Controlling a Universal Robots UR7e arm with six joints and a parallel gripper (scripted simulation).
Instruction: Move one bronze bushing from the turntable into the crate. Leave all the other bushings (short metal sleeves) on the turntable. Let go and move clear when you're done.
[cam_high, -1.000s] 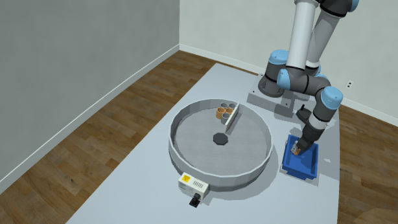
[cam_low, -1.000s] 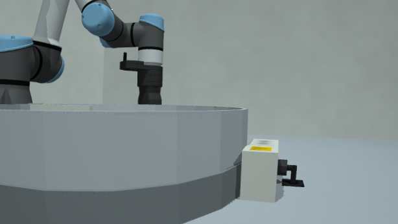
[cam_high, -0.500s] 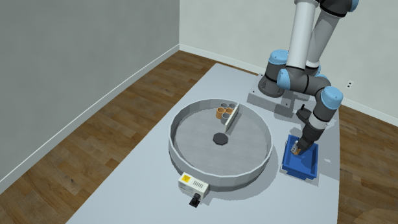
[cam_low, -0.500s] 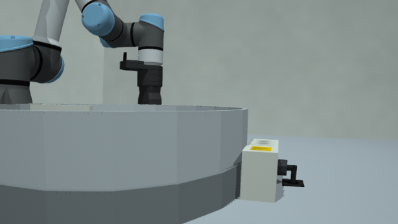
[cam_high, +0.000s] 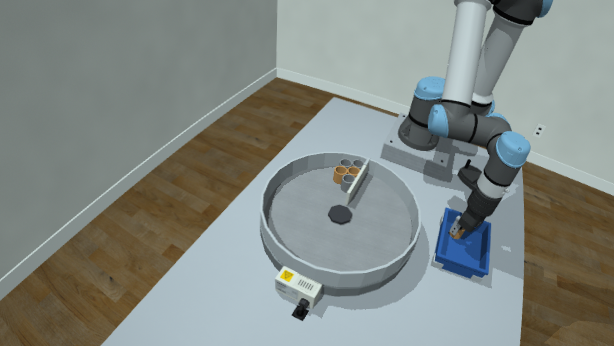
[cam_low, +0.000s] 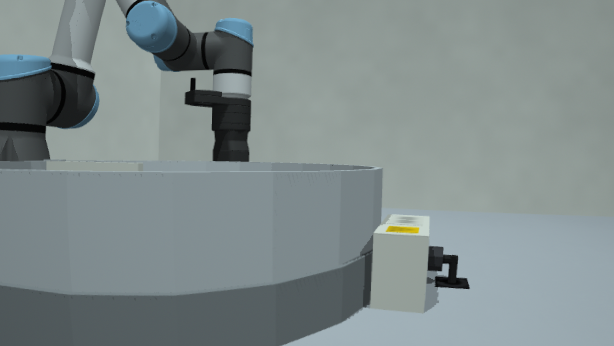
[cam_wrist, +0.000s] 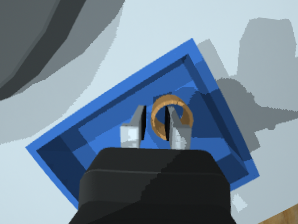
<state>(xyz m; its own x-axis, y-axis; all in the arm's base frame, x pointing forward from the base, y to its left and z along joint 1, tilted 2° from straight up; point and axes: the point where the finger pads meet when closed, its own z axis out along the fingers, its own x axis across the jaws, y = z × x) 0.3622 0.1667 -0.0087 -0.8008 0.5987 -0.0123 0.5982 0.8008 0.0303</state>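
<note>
My gripper is now 4 cm short of the blue crate, 3 cm to the right of it and 2 cm above it. The rest, counted from my hand: round grey turntable 9 cm ahead, 33 cm to the right, 1 cm above.
</note>
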